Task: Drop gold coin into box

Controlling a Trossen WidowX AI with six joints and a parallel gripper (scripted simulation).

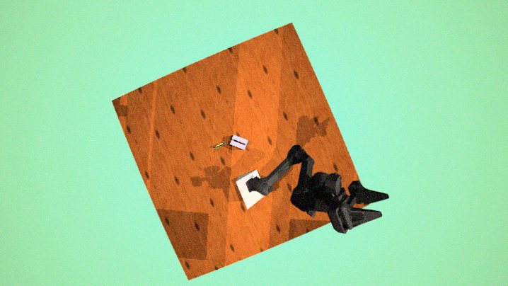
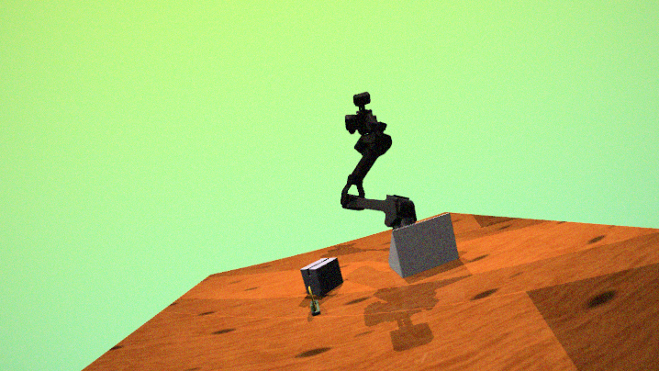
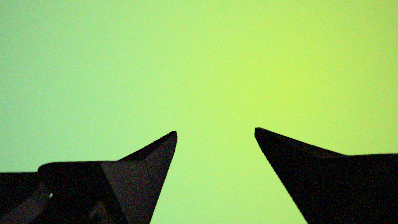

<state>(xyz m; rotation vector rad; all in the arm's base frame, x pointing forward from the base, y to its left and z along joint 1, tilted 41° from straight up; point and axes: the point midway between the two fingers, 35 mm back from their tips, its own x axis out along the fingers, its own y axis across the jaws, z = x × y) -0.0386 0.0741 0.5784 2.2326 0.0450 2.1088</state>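
Now: gripper tip 310 mm short of the gold coin, 450 mm to the right of it and 560 mm above it.
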